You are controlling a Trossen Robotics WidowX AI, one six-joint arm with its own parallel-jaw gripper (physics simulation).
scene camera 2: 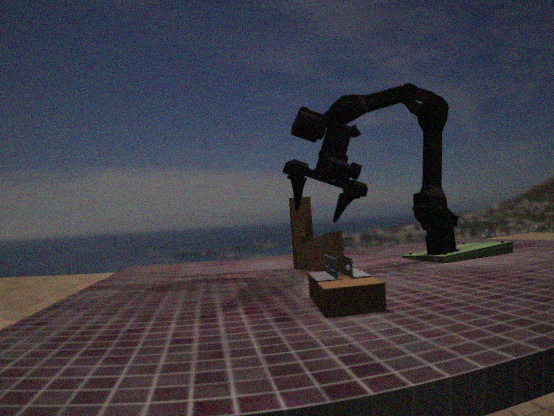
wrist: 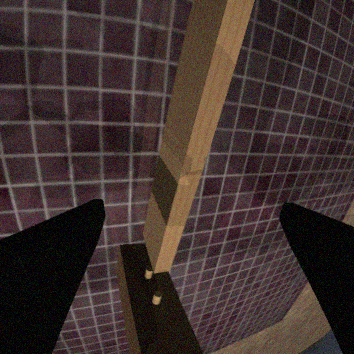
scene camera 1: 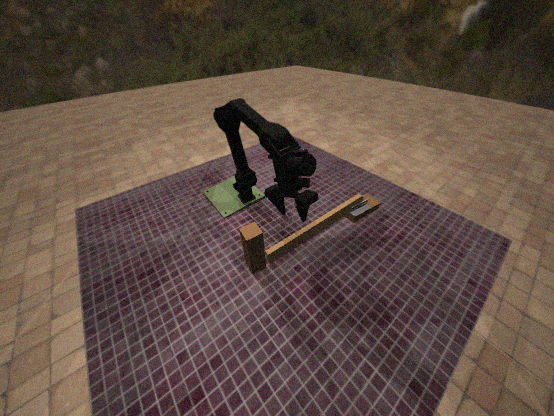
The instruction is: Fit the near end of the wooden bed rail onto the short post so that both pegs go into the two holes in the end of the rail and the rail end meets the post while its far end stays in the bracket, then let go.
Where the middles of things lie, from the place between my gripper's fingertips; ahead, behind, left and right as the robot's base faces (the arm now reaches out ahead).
Labels:
Right now the short post (scene camera 2: 301, 221) is 20 mm ahead of my hand, 160 mm to the right of it and 40 mm below it. Round my hand: wooden bed rail (scene camera 2: 310, 255): 20 mm ahead, 100 mm to the left, 80 mm below.

